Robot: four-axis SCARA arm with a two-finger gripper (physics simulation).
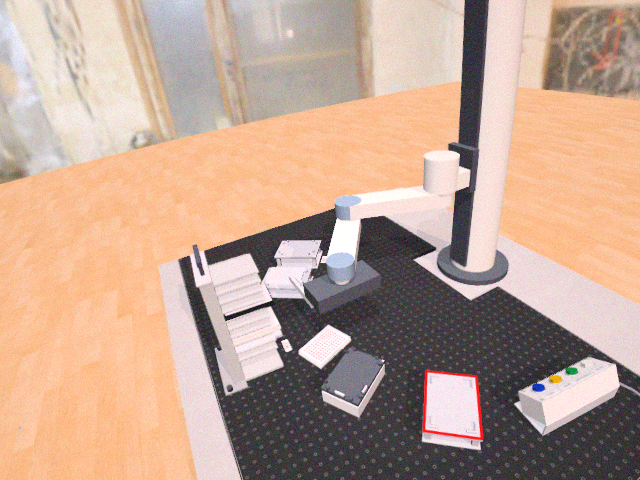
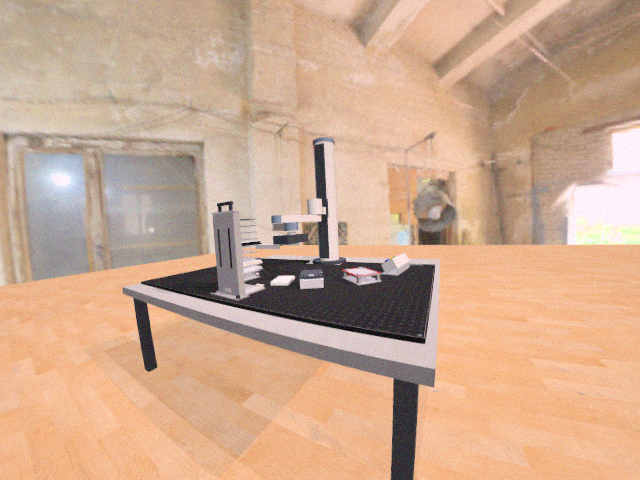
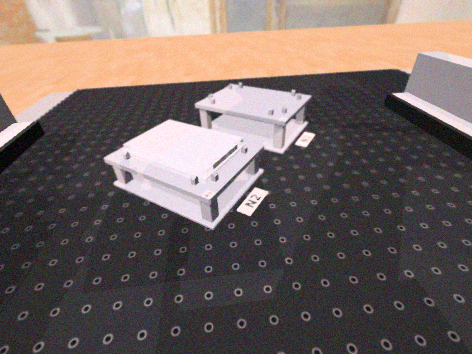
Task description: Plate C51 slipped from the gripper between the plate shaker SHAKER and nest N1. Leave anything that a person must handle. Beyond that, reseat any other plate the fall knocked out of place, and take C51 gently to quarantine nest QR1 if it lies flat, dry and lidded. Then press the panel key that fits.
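Seen in the pictures: gripper, fingertip midpoint: (image 1: 315, 267) (image 2: 267, 245) (image 3: 219, 92); arm's base at its link origin: (image 1: 471, 264) (image 2: 329, 261).
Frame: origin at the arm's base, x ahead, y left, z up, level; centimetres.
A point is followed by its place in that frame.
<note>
A white plate with pink wells (image 1: 324, 346) @[x 64.5, y 8.1, z 2.9 cm] (image 2: 282, 280) @[x 67.2, y 9.3, z 2.9 cm], apparently C51, lies flat on the mat beside the dark-topped shaker (image 1: 353, 374) @[x 63.9, y 23.5, z 6.8 cm] (image 2: 311, 281) @[x 69.9, y 26.9, z 4.6 cm]. I cannot tell whether it is lidded or dry. Nest N2 (image 3: 165, 175) @[x 64.1, y -20.5, z 5.7 cm] holds a white plate (image 1: 286, 277) @[x 62.8, y -23.4, z 7.1 cm] (image 3: 182, 145) @[x 62.3, y -24.4, z 7.1 cm] among its pins; exact seating is unclear. Behind it stands an empty nest (image 1: 298, 250) @[x 52.0, y -38.0, z 6.6 cm] (image 3: 260, 102) @[x 50.6, y -38.0, z 6.6 cm], its label illegible. The red-edged nest (image 1: 453, 405) @[x 49.0, y 41.8, z 5.3 cm] (image 2: 361, 272) @[x 50.9, y 42.2, z 5.3 cm], apparently QR1, is empty. My gripper (image 1: 341, 294) (image 3: 219, 92) @[x 57.7, y -7.4, z 18.5 cm] is wide open and empty, raised above the mat near N2.
A tall plate rack (image 1: 217, 320) @[x 89.2, y 6.5, z 24.2 cm] (image 2: 227, 253) @[x 90.3, y 1.1, z 18.6 cm] with several shelves stands along the left side. A sloped key panel (image 1: 571, 395) @[x 28.3, y 55.3, z 8.3 cm] (image 2: 396, 263) @[x 34.6, y 55.1, z 7.0 cm] with blue, yellow, green and white keys stands at the right. The arm's column (image 1: 493, 129) @[x 4.2, y 6.2, z 51.0 cm] (image 2: 330, 206) @[x 5.1, y 5.5, z 40.5 cm] rises at the back.
</note>
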